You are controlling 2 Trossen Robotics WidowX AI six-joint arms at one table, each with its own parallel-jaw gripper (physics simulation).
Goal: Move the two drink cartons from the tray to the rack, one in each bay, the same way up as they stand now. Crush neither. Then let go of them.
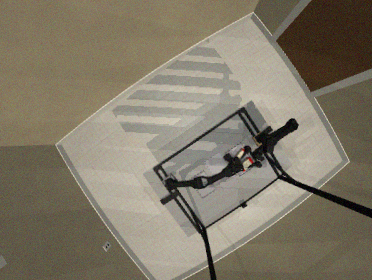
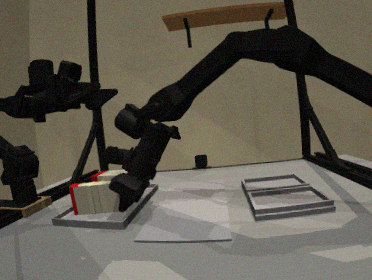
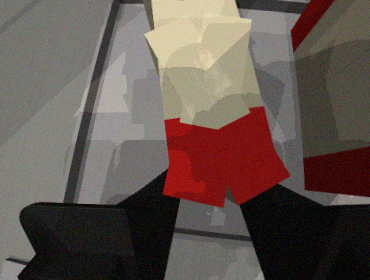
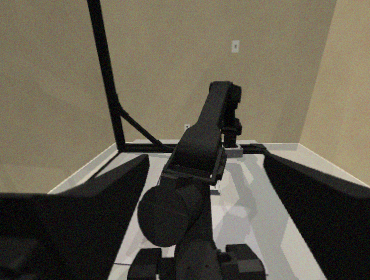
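Seen in the pictures: left gripper, between the fingertips: [image 2: 123, 208]; right gripper, between the fingertips: [image 1: 244, 163] [image 2: 109, 88] [image 4: 205, 159]; left arm's base, origin of its link: [image 1: 170, 182] [image 4: 229, 145]; right arm's base, origin of its link: [image 1: 260, 138] [image 2: 25, 201].
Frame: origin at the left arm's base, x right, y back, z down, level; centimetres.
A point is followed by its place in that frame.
Two cream drink cartons with red bands stand in the grey tray [image 2: 90, 223] {x 13.8, y -60.6, z 3.3 cm}. The near carton [image 2: 93, 198] {x 19.8, y -62.1, z 0.1 cm} [image 1: 241, 152] {x 20.5, y -63.9, z -3.0 cm} [image 3: 209, 91] {x 21.8, y -58.3, z -3.0 cm} looks creased and squeezed narrow. My left gripper [image 2: 125, 193] [image 1: 238, 162] {x 22.2, y -56.3, z 3.6 cm} [image 3: 207, 169] {x 22.2, y -56.3, z 3.6 cm} is shut on it, one finger on each side of its red end. The far carton [image 2: 109, 175] {x 29.0, y -61.2, z -3.0 cm} [image 1: 248, 163] {x 32.0, y -62.5, z -3.0 cm} [image 3: 310, 111] {x 28.7, y -59.7, z 2.6 cm} stands beside it. My right gripper [image 2: 105, 94] {x 21.9, y -55.6, z -23.8 cm} [image 1: 258, 156] [image 4: 205, 159] {x 21.9, y -55.6, z -23.8 cm} is open and empty, and hangs above and behind the tray. The two-bay rack [image 2: 282, 208] {x 12.0, y -23.5, z 2.7 cm} [image 1: 205, 191] {x 27.9, y -17.6, z 3.4 cm} is empty.
A black frame [image 2: 92, 69] {x 63.0, y -78.5, z -42.3 cm} surrounds the table, with posts at the corners. A wooden board [image 2: 224, 15] hangs overhead at the back. A flat grey mat [image 2: 185, 236] {x 8.7, y -41.4, z 4.0 cm} lies between the tray and the rack.
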